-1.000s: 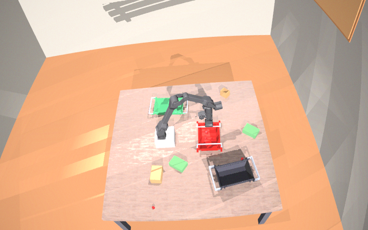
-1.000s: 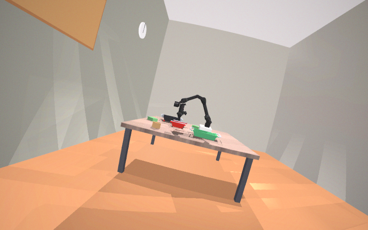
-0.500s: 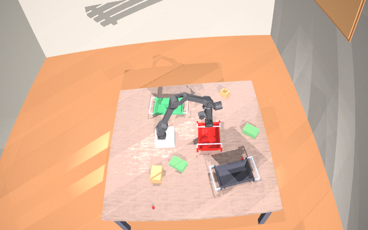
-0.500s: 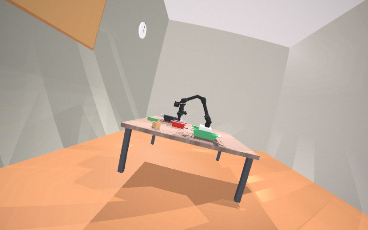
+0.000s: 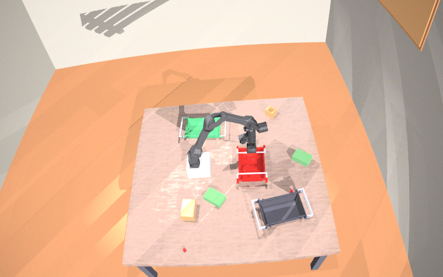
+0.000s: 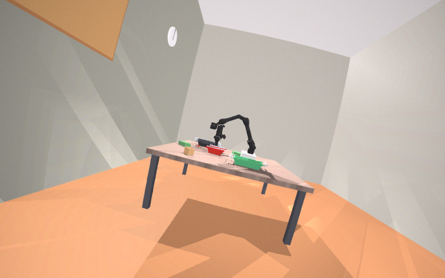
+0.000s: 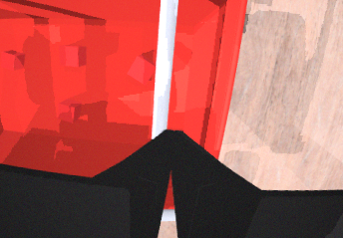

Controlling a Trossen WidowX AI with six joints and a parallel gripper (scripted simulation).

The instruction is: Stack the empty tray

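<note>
My gripper tip is 340 mm past the green tray, 250 mm to the right of it and 50 mm above it. Also, from my gripper tip: small tan box (390 mm to the left, 170 mm ahead, 80 mm below); red cube (670 mm to the right, 410 mm behind, 80 mm below).
</note>
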